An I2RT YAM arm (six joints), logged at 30 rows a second.
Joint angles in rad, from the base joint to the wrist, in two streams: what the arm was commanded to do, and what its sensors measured. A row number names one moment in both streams.
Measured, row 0:
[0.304, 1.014, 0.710, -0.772, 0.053, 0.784]
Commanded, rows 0 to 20:
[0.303, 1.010, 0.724, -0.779, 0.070, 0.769]
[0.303, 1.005, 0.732, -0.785, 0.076, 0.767]
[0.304, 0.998, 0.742, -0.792, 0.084, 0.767]
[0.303, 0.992, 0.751, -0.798, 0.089, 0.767]
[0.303, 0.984, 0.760, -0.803, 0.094, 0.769]
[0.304, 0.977, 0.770, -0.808, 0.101, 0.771]
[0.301, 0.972, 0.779, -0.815, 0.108, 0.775]
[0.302, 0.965, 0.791, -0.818, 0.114, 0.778]
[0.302, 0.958, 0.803, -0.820, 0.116, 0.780]
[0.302, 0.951, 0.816, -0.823, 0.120, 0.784]
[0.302, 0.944, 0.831, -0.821, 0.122, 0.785]
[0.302, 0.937, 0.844, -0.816, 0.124, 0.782]
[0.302, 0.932, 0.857, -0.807, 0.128, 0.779]
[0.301, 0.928, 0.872, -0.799, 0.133, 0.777]
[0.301, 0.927, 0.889, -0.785, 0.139, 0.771]
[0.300, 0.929, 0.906, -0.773, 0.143, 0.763]
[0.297, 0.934, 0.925, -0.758, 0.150, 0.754]
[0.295, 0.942, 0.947, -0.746, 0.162, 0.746]
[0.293, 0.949, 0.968, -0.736, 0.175, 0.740]
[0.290, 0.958, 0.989, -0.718, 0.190, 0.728]
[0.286, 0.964, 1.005, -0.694, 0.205, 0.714]
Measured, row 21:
[0.292, 0.952, 0.969, -0.767, 0.143, 0.757]
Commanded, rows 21 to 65:
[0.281, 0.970, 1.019, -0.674, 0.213, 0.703]
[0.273, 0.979, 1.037, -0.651, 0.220, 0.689]
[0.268, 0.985, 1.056, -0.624, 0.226, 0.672]
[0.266, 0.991, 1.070, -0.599, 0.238, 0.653]
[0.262, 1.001, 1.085, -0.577, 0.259, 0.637]
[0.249, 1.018, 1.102, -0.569, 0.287, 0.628]
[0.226, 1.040, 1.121, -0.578, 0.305, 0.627]
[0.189, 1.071, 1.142, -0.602, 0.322, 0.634]
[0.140, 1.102, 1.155, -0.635, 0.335, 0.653]
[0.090, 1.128, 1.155, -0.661, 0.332, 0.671]
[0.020, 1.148, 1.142, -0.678, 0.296, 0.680]
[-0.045, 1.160, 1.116, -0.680, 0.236, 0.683]
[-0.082, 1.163, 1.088, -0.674, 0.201, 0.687]
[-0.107, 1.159, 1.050, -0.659, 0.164, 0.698]
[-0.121, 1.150, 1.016, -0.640, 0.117, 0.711]
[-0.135, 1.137, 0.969, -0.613, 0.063, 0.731]
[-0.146, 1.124, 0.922, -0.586, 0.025, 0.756]
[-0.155, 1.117, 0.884, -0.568, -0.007, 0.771]
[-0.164, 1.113, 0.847, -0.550, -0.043, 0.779]
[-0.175, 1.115, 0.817, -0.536, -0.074, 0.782]
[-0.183, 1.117, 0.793, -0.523, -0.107, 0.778]
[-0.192, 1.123, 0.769, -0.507, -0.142, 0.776]
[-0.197, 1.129, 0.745, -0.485, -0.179, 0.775]
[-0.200, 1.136, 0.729, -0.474, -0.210, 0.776]
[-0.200, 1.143, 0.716, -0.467, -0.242, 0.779]
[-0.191, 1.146, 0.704, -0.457, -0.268, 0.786]
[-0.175, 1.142, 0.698, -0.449, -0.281, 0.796]
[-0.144, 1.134, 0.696, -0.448, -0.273, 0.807]
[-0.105, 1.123, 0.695, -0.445, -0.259, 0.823]
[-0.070, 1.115, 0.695, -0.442, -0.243, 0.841]
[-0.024, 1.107, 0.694, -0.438, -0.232, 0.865]
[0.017, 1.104, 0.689, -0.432, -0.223, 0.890]
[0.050, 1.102, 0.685, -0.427, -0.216, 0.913]
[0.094, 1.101, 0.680, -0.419, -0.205, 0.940]
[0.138, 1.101, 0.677, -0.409, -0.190, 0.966]
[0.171, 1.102, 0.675, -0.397, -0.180, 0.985]
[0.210, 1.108, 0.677, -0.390, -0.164, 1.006]
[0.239, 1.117, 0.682, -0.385, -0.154, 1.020]
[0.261, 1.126, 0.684, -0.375, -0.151, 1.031]
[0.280, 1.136, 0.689, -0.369, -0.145, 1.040]
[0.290, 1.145, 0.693, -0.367, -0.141, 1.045]
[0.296, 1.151, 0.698, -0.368, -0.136, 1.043]
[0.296, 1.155, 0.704, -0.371, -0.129, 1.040]
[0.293, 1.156, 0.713, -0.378, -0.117, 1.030]
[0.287, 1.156, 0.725, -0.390, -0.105, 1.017]
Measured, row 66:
[0.289, 1.153, 0.701, -0.400, -0.158, 1.005]
